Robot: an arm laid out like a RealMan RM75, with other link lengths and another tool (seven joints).
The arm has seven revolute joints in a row. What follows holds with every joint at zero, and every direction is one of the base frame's.
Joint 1 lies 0.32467 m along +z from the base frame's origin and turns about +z.
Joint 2 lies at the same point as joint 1 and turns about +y.
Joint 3 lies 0.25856 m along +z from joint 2 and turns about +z.
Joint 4 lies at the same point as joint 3 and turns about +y.
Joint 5 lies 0.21 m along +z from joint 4 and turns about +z.
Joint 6 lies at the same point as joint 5 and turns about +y.
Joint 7 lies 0.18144 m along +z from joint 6 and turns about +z.
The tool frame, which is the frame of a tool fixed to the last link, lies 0.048 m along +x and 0.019 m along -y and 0.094 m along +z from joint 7; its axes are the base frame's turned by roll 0.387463, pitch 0 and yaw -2.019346 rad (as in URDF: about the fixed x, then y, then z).
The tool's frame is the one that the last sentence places.
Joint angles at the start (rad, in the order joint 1, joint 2, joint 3, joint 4, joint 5, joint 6, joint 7):
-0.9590 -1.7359 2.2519 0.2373 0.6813 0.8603 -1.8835
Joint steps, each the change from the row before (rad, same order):
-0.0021 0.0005 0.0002 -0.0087 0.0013 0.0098 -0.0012
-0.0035 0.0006 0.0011 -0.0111 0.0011 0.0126 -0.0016
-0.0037 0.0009 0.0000 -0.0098 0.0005 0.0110 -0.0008
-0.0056 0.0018 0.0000 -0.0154 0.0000 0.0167 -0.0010
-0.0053 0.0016 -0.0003 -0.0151 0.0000 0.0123 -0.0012
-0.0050 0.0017 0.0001 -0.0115 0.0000 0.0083 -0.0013
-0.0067 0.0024 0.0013 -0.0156 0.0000 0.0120 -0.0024
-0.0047 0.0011 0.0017 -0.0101 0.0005 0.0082 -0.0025
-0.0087 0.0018 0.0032 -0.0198 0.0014 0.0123 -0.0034
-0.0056 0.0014 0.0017 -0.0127 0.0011 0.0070 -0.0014
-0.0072 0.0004 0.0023 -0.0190 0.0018 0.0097 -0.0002
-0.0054 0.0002 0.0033 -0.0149 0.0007 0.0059 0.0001
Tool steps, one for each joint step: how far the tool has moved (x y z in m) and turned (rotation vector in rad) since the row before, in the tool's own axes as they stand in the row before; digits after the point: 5 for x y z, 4 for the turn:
0.00110 -0.00105 -0.00042 0.0050 -0.0005 -0.0024
0.00100 -0.00120 -0.00047 0.0066 -0.0006 -0.0024
0.00051 -0.00050 -0.00084 0.0045 -0.0010 -0.0014
0.00099 -0.00057 -0.00169 0.0059 -0.0015 -0.0028
0.00175 0.00005 -0.00206 0.0028 0.0008 -0.0044
0.00125 0.00059 -0.00196 0.0011 0.0017 -0.0030
0.00176 0.00046 -0.00251 0.0027 0.0023 -0.0043
0.00095 0.00002 -0.00122 0.0031 0.0014 -0.0028
0.00267 0.00036 -0.00260 0.0038 0.0058 -0.0056
0.00186 0.00048 -0.00196 0.0014 0.0047 -0.0032
0.00289 0.00006 -0.00209 0.0028 0.0069 -0.0043
0.00277 0.00008 -0.00167 0.0016 0.0071 -0.0037

